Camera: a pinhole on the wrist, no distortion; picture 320 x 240 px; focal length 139.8 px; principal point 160.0 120.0 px. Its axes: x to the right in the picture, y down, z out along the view. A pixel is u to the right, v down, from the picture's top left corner.
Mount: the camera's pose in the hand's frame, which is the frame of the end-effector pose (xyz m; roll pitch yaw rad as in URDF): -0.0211 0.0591 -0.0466 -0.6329 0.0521 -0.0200
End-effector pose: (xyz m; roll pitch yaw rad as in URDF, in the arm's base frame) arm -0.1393 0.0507 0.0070 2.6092 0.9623 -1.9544
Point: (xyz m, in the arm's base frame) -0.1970 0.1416 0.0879
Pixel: 10.4 43.4
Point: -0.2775 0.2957 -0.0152
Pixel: 118.9 50.2
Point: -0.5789 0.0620 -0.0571
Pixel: 217.4 186.2
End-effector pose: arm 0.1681 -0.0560 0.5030 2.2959 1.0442 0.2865
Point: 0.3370 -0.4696 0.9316
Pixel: 40.2 197.7
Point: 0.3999 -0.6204 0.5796
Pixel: 149.5 137.3
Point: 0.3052 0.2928 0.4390
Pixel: behind the camera
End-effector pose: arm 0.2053 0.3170 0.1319 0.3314 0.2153 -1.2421
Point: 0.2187 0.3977 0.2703
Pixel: 62.3 38.3
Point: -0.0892 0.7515 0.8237
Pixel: outside the picture
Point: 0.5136 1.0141 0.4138
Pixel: outside the picture
